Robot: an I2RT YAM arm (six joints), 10 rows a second.
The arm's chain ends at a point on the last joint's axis. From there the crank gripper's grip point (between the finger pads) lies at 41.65 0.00 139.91 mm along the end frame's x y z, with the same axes.
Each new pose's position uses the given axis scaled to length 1; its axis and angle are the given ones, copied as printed.
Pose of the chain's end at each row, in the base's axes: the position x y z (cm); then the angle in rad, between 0 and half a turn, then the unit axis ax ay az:
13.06, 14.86, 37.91, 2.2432, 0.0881, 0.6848, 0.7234
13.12, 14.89, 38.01, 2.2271, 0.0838, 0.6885, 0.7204
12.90, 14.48, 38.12, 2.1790, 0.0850, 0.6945, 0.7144
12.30, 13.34, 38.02, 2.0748, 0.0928, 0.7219, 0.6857
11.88, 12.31, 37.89, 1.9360, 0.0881, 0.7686, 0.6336
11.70, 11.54, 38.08, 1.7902, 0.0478, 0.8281, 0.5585
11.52, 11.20, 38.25, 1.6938, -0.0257, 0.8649, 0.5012
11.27, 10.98, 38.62, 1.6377, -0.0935, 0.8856, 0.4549
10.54, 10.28, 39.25, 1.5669, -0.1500, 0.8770, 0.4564
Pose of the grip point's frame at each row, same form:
19.46, 27.91, 39.28, 2.2432, 0.0881, 0.6848, 0.7234
19.62, 27.90, 39.30, 2.2271, 0.0838, 0.6885, 0.7204
19.88, 27.24, 39.37, 2.1790, 0.0850, 0.6945, 0.7144
20.51, 25.39, 38.78, 2.0748, 0.0928, 0.7219, 0.6857
21.54, 23.25, 37.84, 1.9360, 0.0881, 0.7686, 0.6336
22.57, 21.24, 37.12, 1.7902, 0.0478, 0.8281, 0.5585
22.82, 20.33, 36.84, 1.6938, -0.0257, 0.8649, 0.5012
22.76, 19.82, 36.90, 1.6377, -0.0935, 0.8856, 0.4549
21.97, 19.31, 38.27, 1.5669, -0.1500, 0.8770, 0.4564

